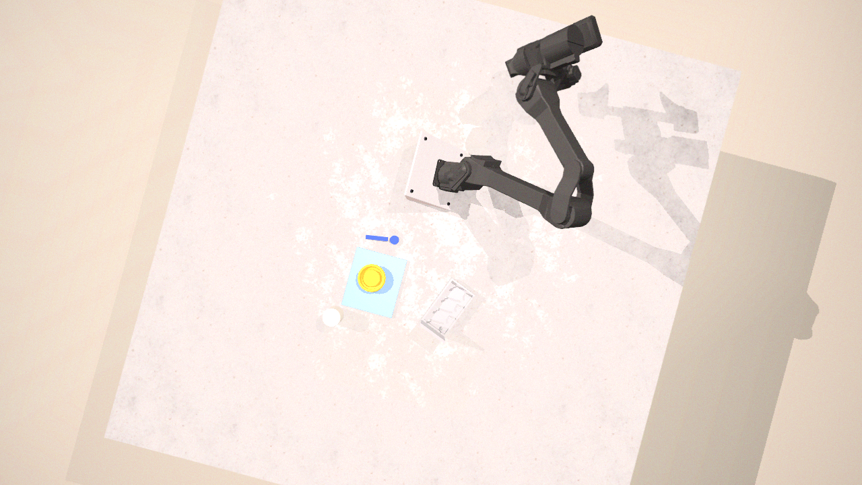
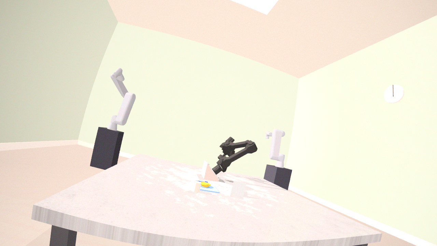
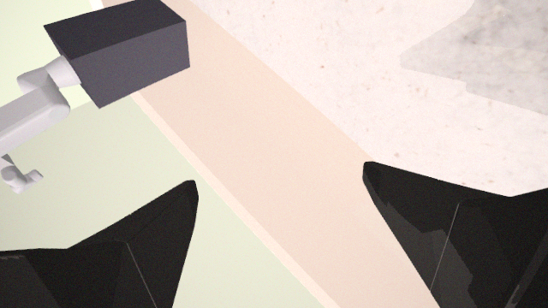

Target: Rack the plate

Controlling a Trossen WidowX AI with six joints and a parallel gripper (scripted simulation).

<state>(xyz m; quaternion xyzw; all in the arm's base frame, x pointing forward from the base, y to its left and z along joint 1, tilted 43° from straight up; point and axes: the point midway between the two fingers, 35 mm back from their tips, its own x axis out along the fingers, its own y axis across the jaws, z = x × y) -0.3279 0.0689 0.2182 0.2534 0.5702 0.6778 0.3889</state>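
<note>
Now: gripper tip 63 cm short of the yellow plate, 34 cm to the left of it and 13 cm above it. From my gripper tip the other things lie so: blue spoon 53 cm ahead, 33 cm to the right, 15 cm below; then dish rack 66 cm ahead, 14 cm to the right, 13 cm below; then mat 64 cm ahead, 33 cm to the right, 15 cm below.
</note>
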